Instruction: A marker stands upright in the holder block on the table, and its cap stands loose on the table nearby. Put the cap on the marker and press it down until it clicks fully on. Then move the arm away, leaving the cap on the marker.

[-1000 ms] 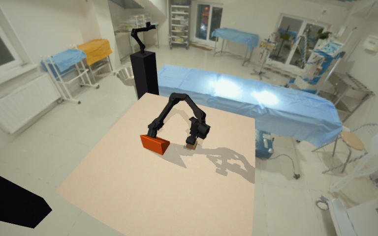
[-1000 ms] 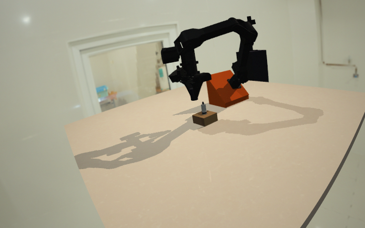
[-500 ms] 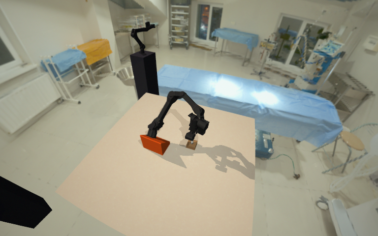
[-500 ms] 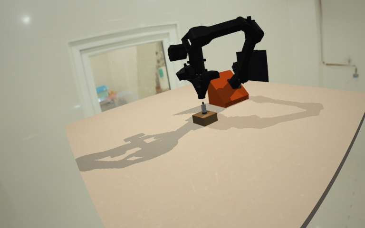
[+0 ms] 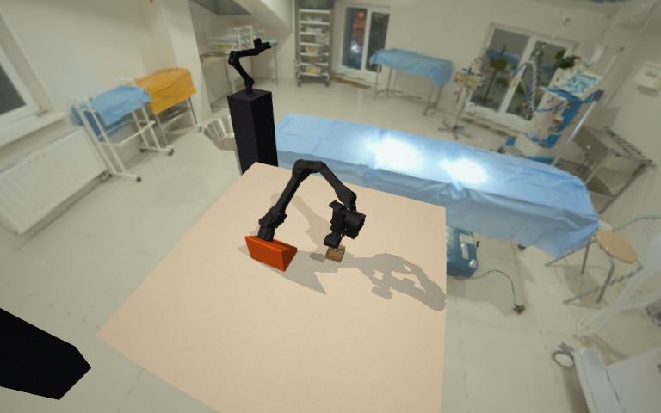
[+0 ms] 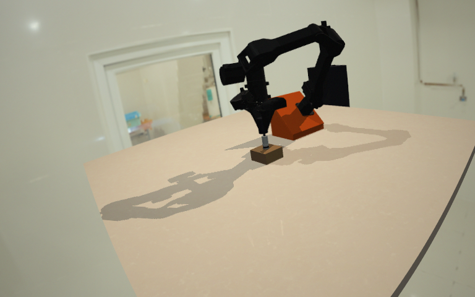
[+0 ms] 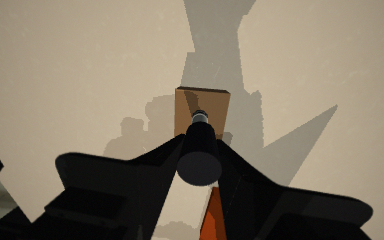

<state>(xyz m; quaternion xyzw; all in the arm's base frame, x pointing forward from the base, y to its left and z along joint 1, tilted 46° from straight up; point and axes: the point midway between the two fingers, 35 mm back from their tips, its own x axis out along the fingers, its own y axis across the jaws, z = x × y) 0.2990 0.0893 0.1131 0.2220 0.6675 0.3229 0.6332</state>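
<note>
Right now the brown holder block is 80 mm below my gripper tip. Also, from my gripper tip: black cap 10 mm above.
</note>
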